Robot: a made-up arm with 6 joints. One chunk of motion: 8 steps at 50 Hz.
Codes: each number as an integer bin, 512 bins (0 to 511) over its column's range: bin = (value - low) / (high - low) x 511, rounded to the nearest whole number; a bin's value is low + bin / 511 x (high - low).
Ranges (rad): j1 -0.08..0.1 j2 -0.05..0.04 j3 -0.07..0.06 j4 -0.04..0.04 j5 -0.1..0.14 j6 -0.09..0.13
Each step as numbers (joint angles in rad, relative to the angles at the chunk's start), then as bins.
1 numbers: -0.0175 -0.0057 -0.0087 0.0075 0.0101 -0.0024
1 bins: 177 252 241 303 234 203
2 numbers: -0.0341 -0.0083 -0.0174 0.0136 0.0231 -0.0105
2 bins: 130 237 207 342 262 185
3 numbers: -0.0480 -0.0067 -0.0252 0.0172 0.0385 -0.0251
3 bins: 91 246 176 365 295 151
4 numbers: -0.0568 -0.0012 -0.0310 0.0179 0.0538 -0.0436
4 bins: 66 277 153 370 327 108
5 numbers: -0.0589 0.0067 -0.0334 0.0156 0.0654 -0.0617
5 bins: 60 322 144 355 352 66
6 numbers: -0.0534 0.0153 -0.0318 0.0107 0.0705 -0.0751
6 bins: 76 371 150 324 363 35
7 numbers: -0.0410 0.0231 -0.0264 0.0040 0.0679 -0.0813
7 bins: 111 415 171 281 357 20
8 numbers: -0.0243 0.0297 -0.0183 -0.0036 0.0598 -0.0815
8 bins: 158 453 203 233 340 20
